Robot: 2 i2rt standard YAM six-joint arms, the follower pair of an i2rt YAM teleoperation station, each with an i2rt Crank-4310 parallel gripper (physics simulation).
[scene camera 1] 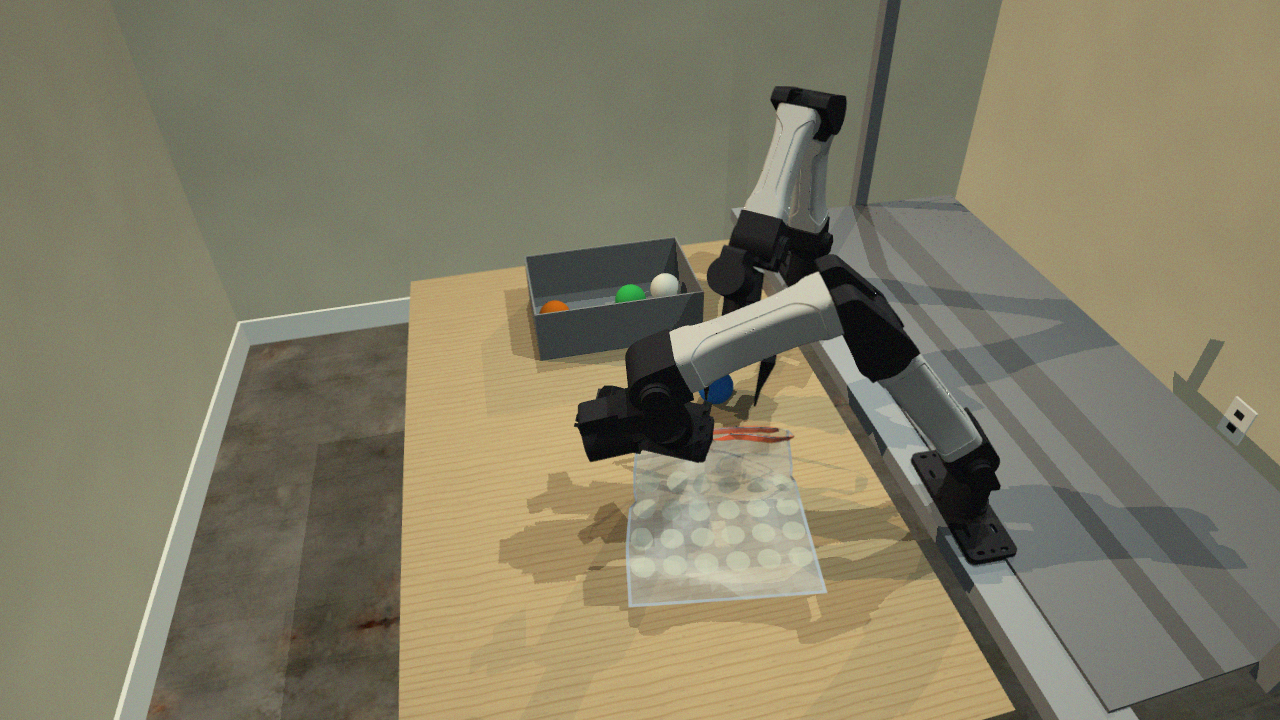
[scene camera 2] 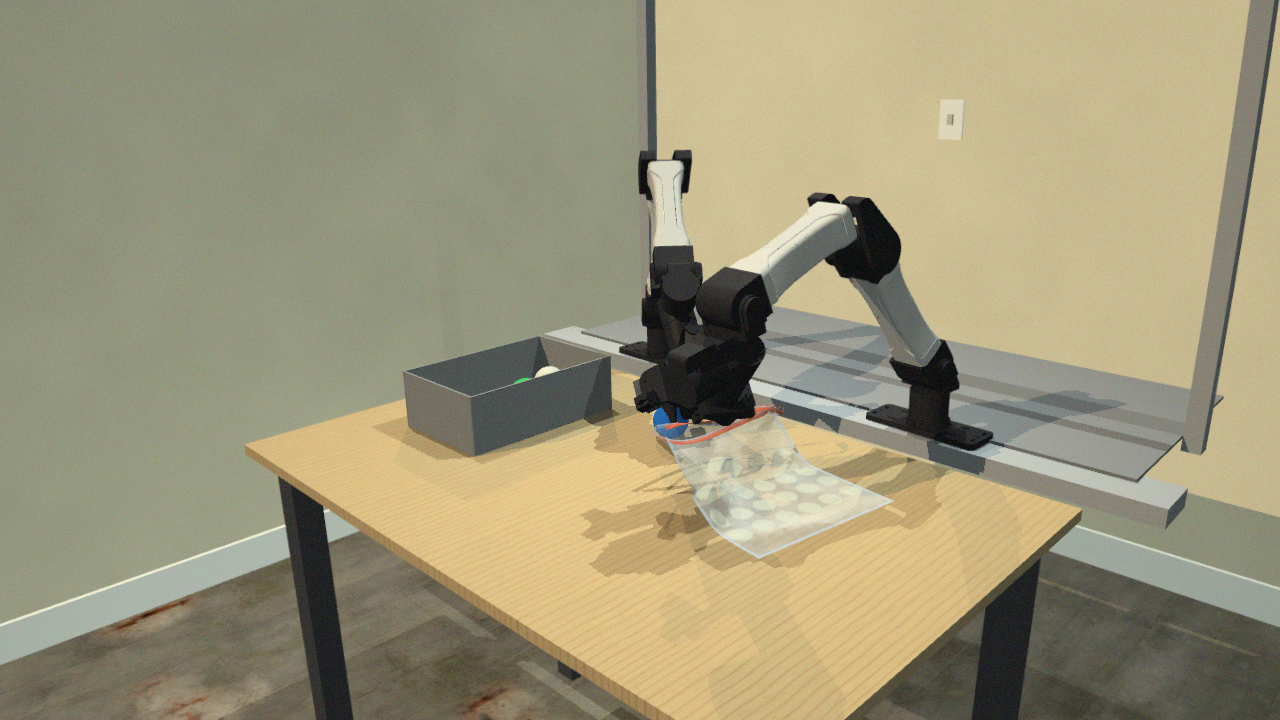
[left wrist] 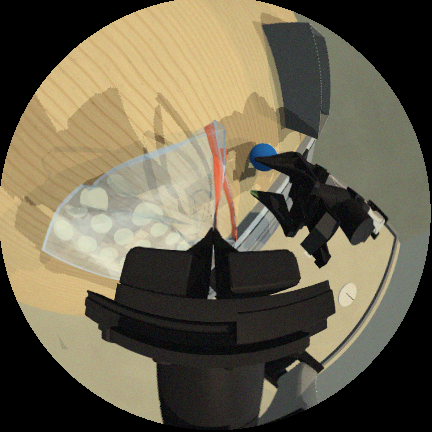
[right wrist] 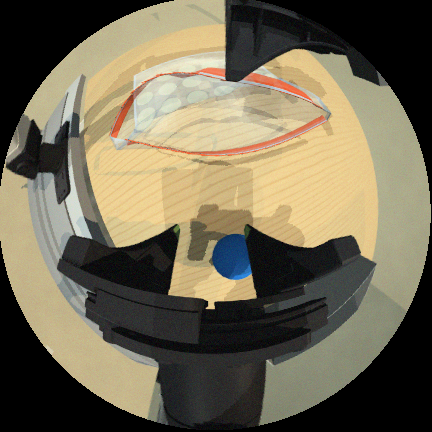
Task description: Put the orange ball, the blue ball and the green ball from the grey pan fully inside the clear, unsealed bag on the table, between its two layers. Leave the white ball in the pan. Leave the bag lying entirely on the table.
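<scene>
The clear bag (scene camera 1: 726,586) (scene camera 2: 778,537) (left wrist: 135,175) (right wrist: 165,95) lies on the table with its orange-rimmed mouth held gaping toward the pan. My left gripper (left wrist: 213,229) (right wrist: 232,81) is shut on the bag's upper layer at the rim. The blue ball (scene camera 1: 718,390) (scene camera 2: 664,419) (left wrist: 263,149) (right wrist: 231,256) is on the table outside the mouth. My right gripper (left wrist: 252,176) (right wrist: 211,226) is open above it; one finger partly hides the ball in the right wrist view. The orange ball (scene camera 1: 554,306), green ball (scene camera 1: 630,293) (scene camera 2: 522,382) and white ball (scene camera 1: 664,284) (scene camera 2: 546,370) are in the pan.
The grey pan (scene camera 1: 617,331) (scene camera 2: 438,411) (left wrist: 295,75) stands near the back of the table (scene camera 1: 483,555) (scene camera 2: 537,537). The left arm reaches over the bag's mouth, close to the right arm. A metal rail (scene camera 1: 1029,617) runs along the arms' mounting side.
</scene>
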